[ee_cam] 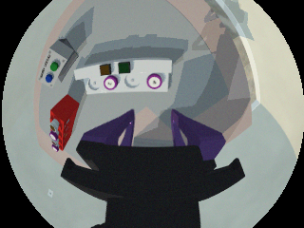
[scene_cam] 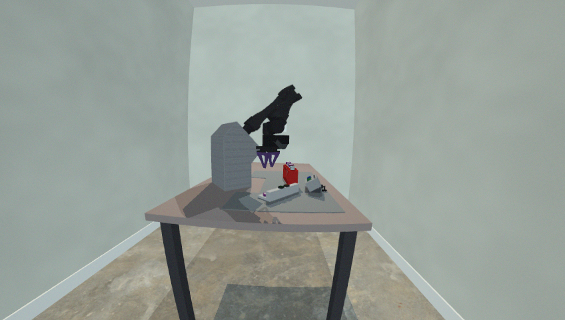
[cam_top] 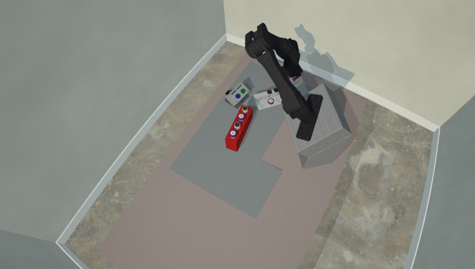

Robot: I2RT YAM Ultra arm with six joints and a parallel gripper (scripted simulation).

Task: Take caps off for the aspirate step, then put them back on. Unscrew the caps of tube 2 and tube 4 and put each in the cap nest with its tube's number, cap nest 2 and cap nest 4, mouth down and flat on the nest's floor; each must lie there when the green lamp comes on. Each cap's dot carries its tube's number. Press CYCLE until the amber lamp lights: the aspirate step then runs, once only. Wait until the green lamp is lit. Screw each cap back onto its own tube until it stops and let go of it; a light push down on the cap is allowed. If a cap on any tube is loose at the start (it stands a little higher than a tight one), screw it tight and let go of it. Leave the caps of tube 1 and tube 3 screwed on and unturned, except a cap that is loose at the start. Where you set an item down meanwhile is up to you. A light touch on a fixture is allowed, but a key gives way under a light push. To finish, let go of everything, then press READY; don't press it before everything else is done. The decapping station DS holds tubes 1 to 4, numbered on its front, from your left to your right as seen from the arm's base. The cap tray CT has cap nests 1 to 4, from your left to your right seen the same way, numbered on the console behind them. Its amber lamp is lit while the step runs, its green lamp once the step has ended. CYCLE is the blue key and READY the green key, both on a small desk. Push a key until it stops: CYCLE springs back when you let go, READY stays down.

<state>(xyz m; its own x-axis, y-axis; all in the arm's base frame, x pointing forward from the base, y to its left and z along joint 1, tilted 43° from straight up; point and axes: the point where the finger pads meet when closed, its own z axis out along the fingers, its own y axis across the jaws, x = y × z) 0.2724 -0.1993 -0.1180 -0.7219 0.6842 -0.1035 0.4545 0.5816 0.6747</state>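
The green ready key is 19 cm ahead of my hand, 16 cm to the left of it and 9 cm below it. Also, from my hand: blue cycle key (20 cm to the left, 19 cm ahead, 9 cm below); key desk (21 cm ahead, 18 cm to the left, 10 cm below).
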